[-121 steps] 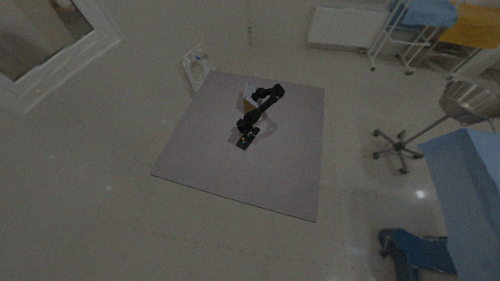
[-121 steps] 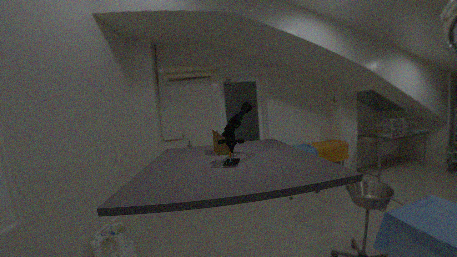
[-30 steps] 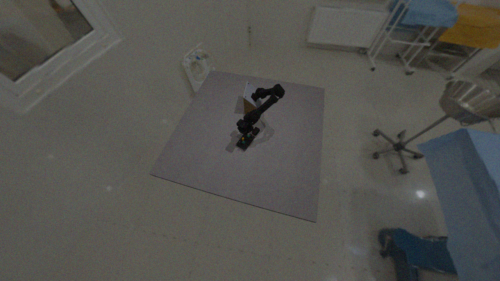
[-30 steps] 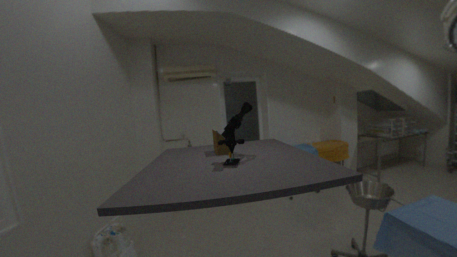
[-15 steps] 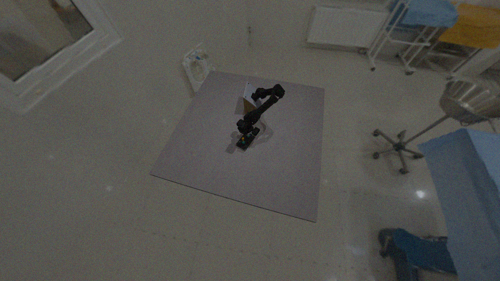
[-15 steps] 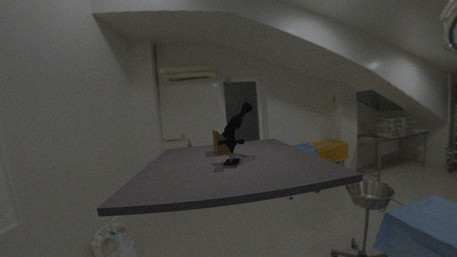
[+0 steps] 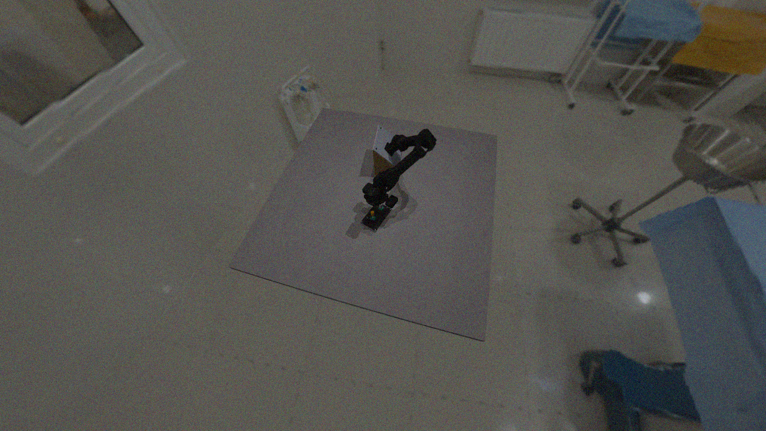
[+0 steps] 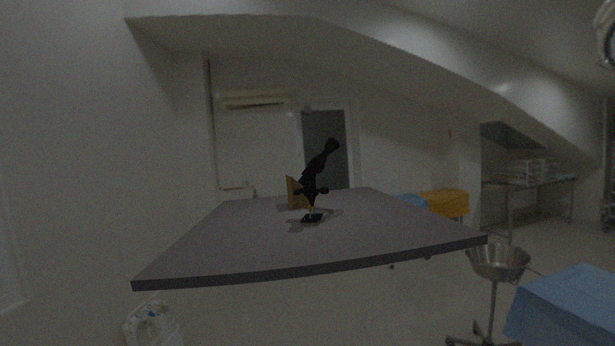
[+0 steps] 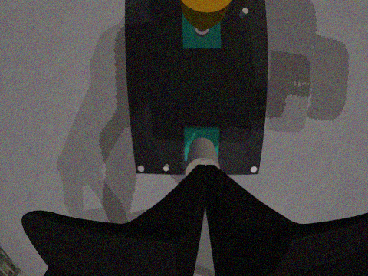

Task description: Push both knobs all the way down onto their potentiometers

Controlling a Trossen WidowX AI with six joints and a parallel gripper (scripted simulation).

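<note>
My gripper tip is now 2 cm above the potentiometer with grey knob. Round my gripper tip: teal potentiometer with orange knob (7 cm ahead, 2 cm to the right, 1 cm below).
</note>
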